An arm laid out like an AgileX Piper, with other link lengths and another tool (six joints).
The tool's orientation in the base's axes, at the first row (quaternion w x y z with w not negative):
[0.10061 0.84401 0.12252 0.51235]
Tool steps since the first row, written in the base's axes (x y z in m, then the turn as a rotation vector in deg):
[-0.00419 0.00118 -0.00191 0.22 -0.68 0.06]
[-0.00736 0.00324 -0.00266 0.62 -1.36 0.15]
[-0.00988 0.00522 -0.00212 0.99 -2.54 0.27]
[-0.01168 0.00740 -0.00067 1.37 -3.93 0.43]
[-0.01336 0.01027 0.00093 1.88 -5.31 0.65]
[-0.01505 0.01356 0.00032 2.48 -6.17 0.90]
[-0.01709 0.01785 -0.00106 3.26 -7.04 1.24]
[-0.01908 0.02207 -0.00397 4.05 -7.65 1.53]
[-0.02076 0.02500 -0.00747 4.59 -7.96 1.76]
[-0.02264 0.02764 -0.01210 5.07 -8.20 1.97]
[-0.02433 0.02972 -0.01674 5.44 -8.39 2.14]
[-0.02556 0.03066 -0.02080 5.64 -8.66 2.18]
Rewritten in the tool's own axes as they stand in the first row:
[-0.00310 -0.00212 -0.00291 -0.06 0.69 0.20]
[-0.00451 -0.00463 -0.00548 -0.02 1.40 0.54]
[-0.00456 -0.00661 -0.00806 -0.12 2.59 0.87]
[-0.00347 -0.00844 -0.01041 -0.25 4.00 1.20]
[-0.00198 -0.01086 -0.01276 -0.26 5.43 1.61]
[-0.00223 -0.01434 -0.01413 -0.05 6.38 2.07]
[-0.00296 -0.01904 -0.01551 0.31 7.39 2.65]
[-0.00499 -0.02411 -0.01614 0.72 8.14 3.25]
[-0.00777 -0.02810 -0.01618 1.05 8.56 3.64]
[-0.01167 -0.03217 -0.01586 1.37 8.90 3.98]
[-0.01568 -0.03569 -0.01535 1.62 9.16 4.24]
[-0.01935 -0.03791 -0.01464 1.66 9.45 4.41]

